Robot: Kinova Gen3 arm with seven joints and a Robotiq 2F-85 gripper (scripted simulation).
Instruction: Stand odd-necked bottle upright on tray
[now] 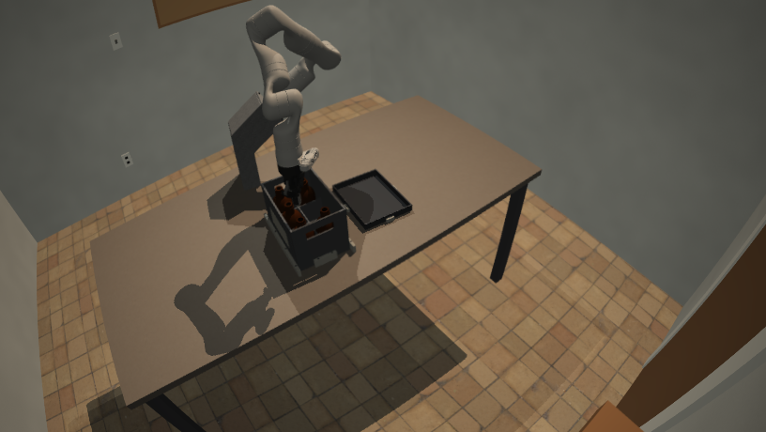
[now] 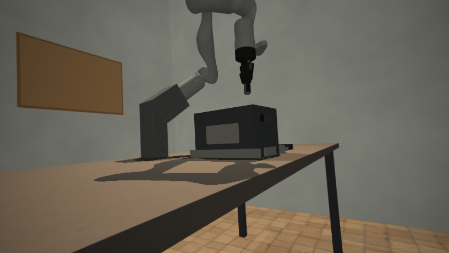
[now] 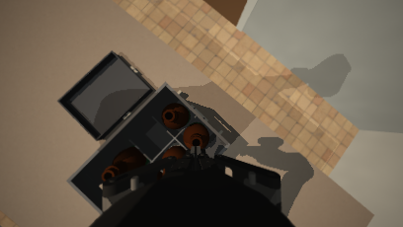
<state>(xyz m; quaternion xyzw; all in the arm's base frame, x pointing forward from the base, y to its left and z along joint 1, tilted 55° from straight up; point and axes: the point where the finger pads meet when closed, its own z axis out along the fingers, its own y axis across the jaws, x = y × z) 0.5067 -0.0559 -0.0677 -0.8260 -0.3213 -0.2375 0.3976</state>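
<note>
My hand is 9 cm past the crate, 4 cm to the right of it and 16 cm above it. Round my hand: dark tray: 13 cm behind, 31 cm to the left, 23 cm below; glass bottle: 18 cm behind, 8 cm to the left, 16 cm below.
</note>
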